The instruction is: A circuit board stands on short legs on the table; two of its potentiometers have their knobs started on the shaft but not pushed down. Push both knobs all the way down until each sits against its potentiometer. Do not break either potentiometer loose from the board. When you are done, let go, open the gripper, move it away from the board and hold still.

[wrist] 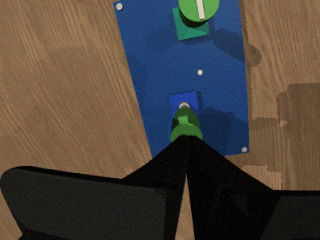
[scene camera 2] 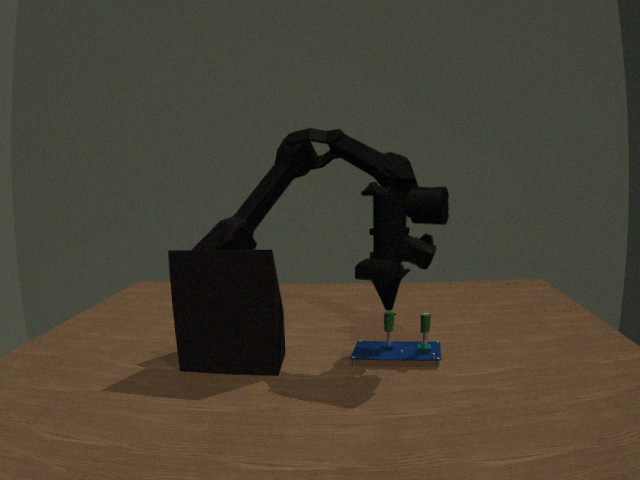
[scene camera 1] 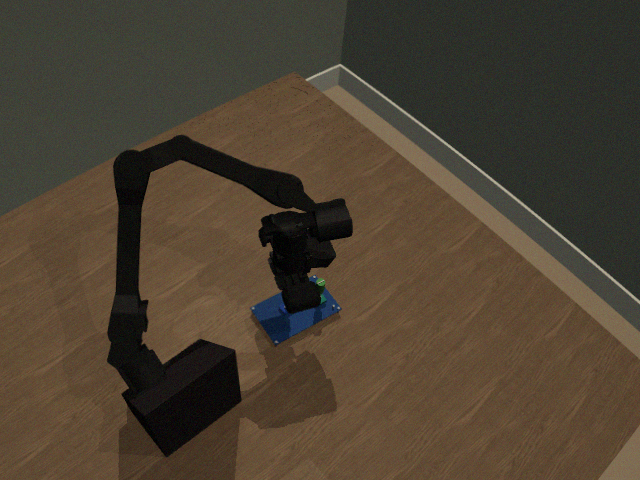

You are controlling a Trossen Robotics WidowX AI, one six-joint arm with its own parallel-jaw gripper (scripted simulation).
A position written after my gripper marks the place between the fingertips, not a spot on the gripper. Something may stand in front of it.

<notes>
My gripper [scene camera 2: 388, 310] is shut and holds nothing. Further things: a knob [wrist: 185, 122].
My gripper is seen too in the wrist view [wrist: 187, 143] and in scene camera 1 [scene camera 1: 287, 290].
</notes>
